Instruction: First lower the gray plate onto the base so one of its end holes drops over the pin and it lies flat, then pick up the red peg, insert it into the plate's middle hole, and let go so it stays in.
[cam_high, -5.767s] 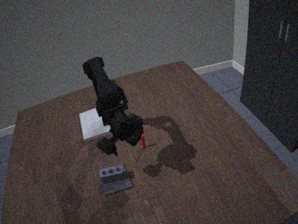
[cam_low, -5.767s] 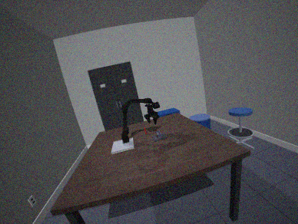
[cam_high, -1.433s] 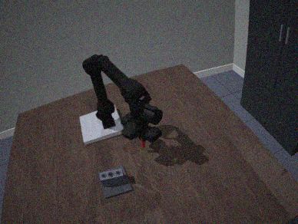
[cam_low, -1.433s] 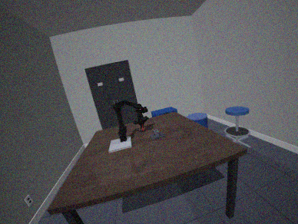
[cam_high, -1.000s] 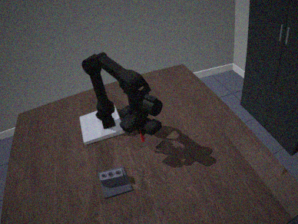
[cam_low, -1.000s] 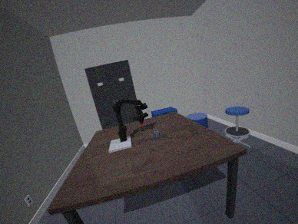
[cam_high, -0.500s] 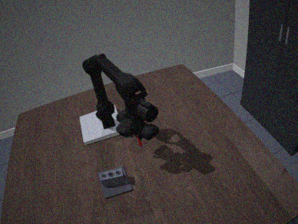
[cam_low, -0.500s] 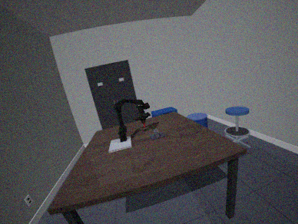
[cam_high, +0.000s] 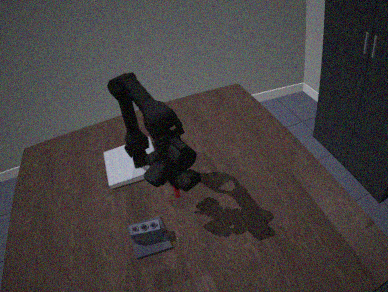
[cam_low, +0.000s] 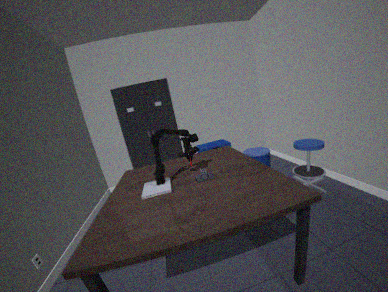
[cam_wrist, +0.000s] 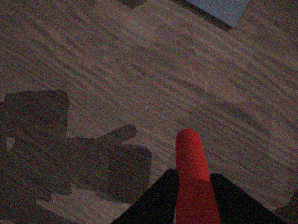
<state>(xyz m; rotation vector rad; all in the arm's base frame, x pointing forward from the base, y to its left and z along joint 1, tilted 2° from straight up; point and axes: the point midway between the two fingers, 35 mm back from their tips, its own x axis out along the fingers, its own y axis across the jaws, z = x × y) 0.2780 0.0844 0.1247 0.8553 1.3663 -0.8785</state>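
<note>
My gripper tip is now 70 mm short of the gray plate, 130 mm to the left of it and 70 mm above it. From my gripper tip the other things lie so: gray base 70 mm ahead, 120 mm to the right, 100 mm below; red peg right at my gripper tip.
</note>
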